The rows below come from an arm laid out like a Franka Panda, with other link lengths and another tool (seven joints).
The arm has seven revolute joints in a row. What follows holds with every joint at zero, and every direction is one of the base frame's.
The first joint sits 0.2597 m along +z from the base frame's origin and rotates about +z.
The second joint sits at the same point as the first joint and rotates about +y.
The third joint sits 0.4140 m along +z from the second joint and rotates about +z.
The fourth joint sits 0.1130 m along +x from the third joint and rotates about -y.
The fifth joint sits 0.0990 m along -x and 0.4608 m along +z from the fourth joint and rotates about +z.
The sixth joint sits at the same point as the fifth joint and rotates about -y.
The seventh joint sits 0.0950 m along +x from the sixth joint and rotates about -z.
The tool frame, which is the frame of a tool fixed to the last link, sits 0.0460 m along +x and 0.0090 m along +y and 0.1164 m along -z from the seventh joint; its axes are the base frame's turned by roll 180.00, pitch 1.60 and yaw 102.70 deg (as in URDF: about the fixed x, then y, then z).
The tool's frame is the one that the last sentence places.
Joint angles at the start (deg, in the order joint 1, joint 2, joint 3, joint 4, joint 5, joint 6, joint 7): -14.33, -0.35, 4.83, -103.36, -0.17, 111.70, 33.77
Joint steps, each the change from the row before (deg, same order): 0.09, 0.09, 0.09, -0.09, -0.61, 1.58, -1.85; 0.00, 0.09, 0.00, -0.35, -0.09, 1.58, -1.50; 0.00, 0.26, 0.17, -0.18, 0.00, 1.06, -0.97; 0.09, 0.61, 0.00, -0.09, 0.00, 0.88, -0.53; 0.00, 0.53, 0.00, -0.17, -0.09, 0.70, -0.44; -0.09, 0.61, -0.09, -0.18, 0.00, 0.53, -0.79; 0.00, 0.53, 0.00, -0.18, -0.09, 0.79, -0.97; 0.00, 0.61, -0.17, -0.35, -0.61, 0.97, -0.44; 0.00, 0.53, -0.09, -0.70, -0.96, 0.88, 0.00
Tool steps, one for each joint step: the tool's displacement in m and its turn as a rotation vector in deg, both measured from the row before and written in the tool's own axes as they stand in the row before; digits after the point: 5 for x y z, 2 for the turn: 0.00426, 0.00246, -0.00198, -1.56, -0.01, -2.22; 0.00193, 0.00211, 0.00096, -1.15, 0.29, -1.51; 0.00361, 0.00149, 0.00275, -0.61, 0.24, -1.12; 0.00247, 0.00262, 0.00716, -0.17, 0.13, -0.61; 0.00094, 0.00199, 0.00738, -0.02, -0.03, -0.48; -0.00107, 0.00227, 0.00913, 0.24, -0.05, -0.62; 0.00135, 0.00199, 0.00728, -0.12, -0.01, -1.01; -0.00154, 0.00225, 0.00973, -0.15, -0.50, -0.58; -0.00120, -0.00003, 0.01234, 0.14, -0.85, -0.43
